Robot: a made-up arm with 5 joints. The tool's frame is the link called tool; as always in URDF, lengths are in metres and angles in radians. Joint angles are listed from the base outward.
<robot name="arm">
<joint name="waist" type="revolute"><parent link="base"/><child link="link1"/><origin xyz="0.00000 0.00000 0.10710" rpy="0.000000 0.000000 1.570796"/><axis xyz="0 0 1"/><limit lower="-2.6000" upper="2.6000"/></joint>
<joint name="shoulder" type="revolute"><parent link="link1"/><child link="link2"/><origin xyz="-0.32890 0.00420 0.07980" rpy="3.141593 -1.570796 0.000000"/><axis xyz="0 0 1"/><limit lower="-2.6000" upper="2.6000"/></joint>
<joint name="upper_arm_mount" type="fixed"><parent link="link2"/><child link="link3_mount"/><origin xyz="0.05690 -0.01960 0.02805"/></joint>
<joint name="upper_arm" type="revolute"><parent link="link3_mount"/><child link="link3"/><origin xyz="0.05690 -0.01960 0.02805" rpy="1.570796 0.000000 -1.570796"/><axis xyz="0 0 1"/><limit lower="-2.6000" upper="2.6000"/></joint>
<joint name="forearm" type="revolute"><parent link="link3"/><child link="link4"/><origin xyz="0.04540 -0.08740 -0.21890" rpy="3.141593 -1.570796 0.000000"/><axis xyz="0 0 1"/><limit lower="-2.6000" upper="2.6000"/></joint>
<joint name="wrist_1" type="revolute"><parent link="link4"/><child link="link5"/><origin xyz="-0.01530 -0.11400 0.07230" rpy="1.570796 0.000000 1.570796"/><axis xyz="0 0 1"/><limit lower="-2.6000" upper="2.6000"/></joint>
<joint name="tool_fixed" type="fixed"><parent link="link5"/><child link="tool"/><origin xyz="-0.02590 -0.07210 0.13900" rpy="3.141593 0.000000 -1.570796"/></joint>
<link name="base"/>
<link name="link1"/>
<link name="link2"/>
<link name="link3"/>
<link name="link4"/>
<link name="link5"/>
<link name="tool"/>
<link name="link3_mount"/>
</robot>
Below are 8 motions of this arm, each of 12 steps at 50 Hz.
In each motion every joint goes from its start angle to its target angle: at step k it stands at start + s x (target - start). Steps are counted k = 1, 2, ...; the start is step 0. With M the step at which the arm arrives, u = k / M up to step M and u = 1 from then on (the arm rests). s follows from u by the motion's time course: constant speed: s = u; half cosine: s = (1 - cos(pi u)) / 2; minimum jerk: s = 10 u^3 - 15 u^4 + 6 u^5.
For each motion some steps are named. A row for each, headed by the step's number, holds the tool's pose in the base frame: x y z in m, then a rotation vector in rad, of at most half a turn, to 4 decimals.
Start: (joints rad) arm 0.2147 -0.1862 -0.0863 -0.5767 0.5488
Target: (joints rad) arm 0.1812 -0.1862 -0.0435 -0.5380 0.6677
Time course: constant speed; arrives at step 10
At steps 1, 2, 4, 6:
1: -0.0936 -0.2398 0.4476 0.5817 0.0662 -0.2066
2: -0.0939 -0.2402 0.4466 0.5790 0.0661 -0.2259
4: -0.0947 -0.2409 0.4445 0.5737 0.0658 -0.2647
6: -0.0955 -0.2417 0.4425 0.5685 0.0654 -0.3036

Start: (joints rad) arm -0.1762 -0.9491 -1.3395 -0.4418 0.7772
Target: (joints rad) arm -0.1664 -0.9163 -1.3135 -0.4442 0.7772
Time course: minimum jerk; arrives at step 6
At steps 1, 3, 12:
1: -0.3141 -0.2596 0.2641 -0.1024 -0.5190 0.4231
3: -0.3120 -0.2605 0.2677 -0.0878 -0.5073 0.4180
12: -0.3098 -0.2616 0.2716 -0.0723 -0.4946 0.4123

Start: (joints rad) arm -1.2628 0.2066 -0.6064 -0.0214 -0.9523
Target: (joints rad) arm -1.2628 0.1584 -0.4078 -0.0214 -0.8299
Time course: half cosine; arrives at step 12
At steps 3, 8, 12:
3: -0.2684 0.0551 0.4305 0.2115 0.0210 0.2462
8: -0.2514 0.0569 0.4248 0.1782 0.0314 0.0534
12: -0.2448 0.0568 0.4224 0.1646 0.0340 -0.0266

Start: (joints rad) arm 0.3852 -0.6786 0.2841 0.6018 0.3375
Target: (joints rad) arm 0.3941 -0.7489 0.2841 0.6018 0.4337
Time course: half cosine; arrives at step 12
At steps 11, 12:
11: -0.0515 -0.3759 0.2447 -0.1703 -0.7687 -0.5191
12: -0.0515 -0.3761 0.2445 -0.1689 -0.7699 -0.5208

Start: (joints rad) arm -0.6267 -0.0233 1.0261 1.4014 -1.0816
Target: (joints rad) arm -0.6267 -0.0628 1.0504 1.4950 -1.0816
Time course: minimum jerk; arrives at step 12
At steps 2, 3, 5, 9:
2: -0.3662 -0.0727 0.3058 -0.2931 1.3696 -0.4858
3: -0.3675 -0.0721 0.3057 -0.2939 1.3738 -0.4875
5: -0.3725 -0.0700 0.3053 -0.2966 1.3887 -0.4939
9: -0.3834 -0.0649 0.3044 -0.3019 1.4225 -0.5080

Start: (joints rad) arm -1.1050 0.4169 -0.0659 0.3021 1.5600
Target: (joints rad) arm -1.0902 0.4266 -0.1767 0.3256 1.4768
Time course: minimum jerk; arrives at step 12
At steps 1, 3, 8, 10, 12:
1: -0.3402 -0.1306 0.4220 -0.4849 0.4344 -2.4684
3: -0.3401 -0.1330 0.4213 -0.4806 0.4327 -2.4484
8: -0.3388 -0.1494 0.4164 -0.4516 0.4205 -2.3084
10: -0.3382 -0.1535 0.4151 -0.4444 0.4173 -2.2729
12: -0.3380 -0.1544 0.4148 -0.4429 0.4166 -2.2657

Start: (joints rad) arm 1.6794 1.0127 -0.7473 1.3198 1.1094
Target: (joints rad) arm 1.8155 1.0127 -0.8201 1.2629 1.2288
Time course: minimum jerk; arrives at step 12
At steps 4, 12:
4: 0.4199 0.2869 0.2758 -0.4919 -0.7570 1.6967
12: 0.3830 0.3320 0.2718 -0.3952 -0.7261 1.7379

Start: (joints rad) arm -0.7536 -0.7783 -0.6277 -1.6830 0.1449
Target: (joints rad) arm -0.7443 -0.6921 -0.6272 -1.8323 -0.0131
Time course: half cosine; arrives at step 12
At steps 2, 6, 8, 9, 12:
2: -0.4834 0.0664 0.4688 1.1746 -0.4277 0.2691
6: -0.4849 0.0530 0.4954 1.2523 -0.4368 0.3293
8: -0.4854 0.0443 0.5105 1.2978 -0.4449 0.3622
9: -0.4854 0.0404 0.5166 1.3168 -0.4488 0.3755
12: -0.4854 0.0348 0.5253 1.3438 -0.4550 0.3938

